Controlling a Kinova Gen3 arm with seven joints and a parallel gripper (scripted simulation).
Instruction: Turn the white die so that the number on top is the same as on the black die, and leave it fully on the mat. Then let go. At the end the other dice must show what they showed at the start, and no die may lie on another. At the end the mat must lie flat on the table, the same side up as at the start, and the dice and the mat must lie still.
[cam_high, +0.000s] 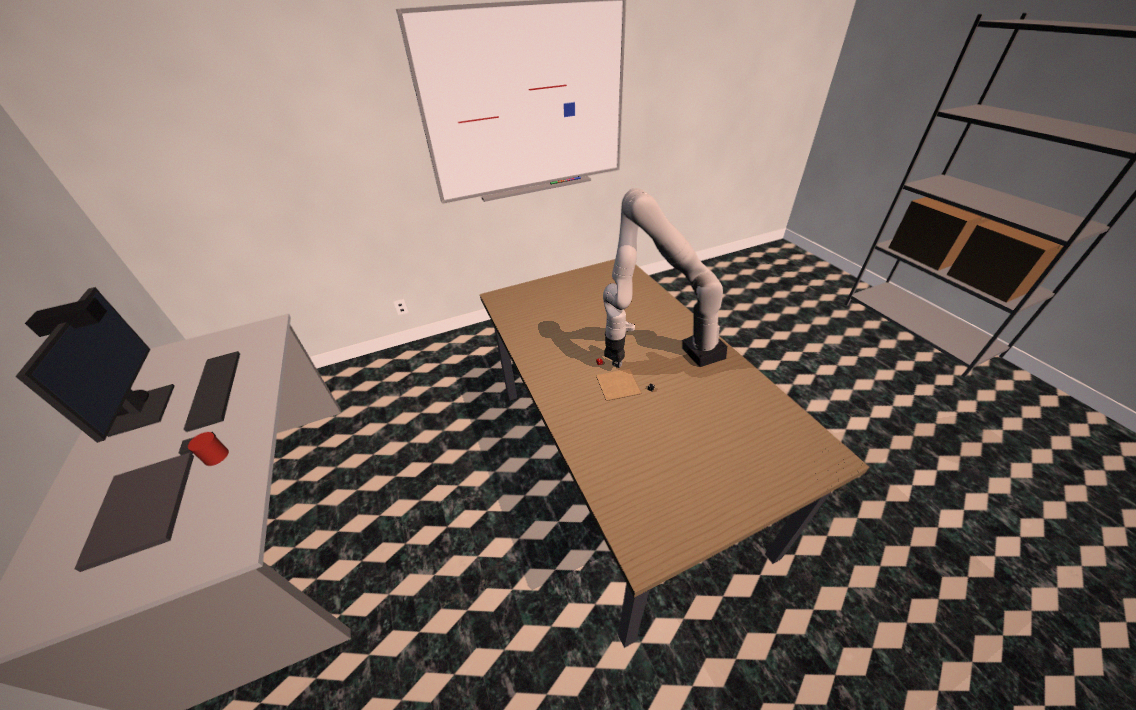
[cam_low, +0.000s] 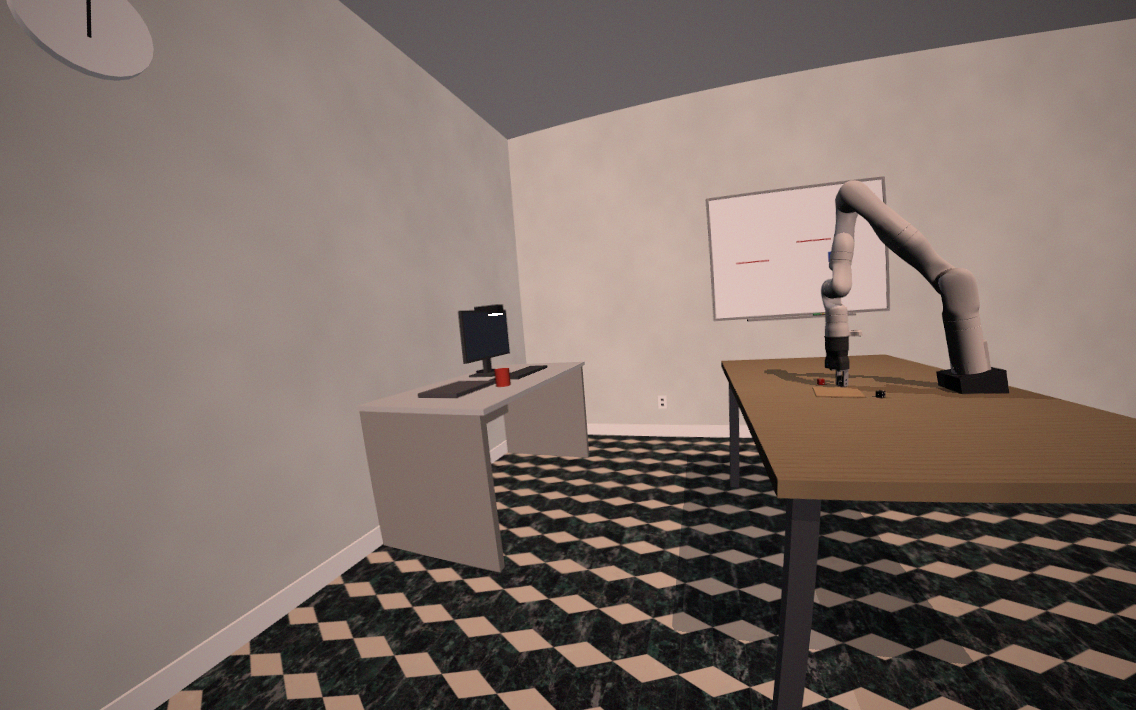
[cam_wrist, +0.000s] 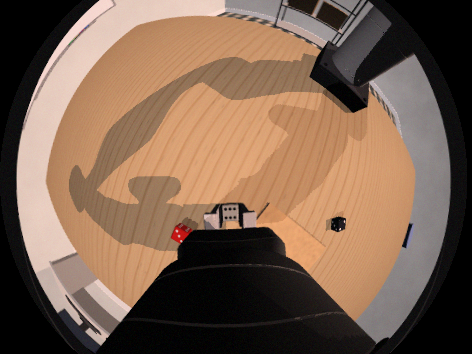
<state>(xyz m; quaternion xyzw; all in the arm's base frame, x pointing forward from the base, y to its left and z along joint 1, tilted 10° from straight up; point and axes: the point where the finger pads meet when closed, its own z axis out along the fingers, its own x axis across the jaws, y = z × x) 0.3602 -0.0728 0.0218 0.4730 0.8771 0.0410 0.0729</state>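
Right now the tan mat is 40 mm ahead of my hand, 100 mm to the left of it and 20 mm below it. From my hand the other things lie so: white die (10 mm below); then black die (60 mm behind, 170 mm to the left, 10 mm below); then red die (60 mm ahead, 40 mm to the right, 10 mm below).
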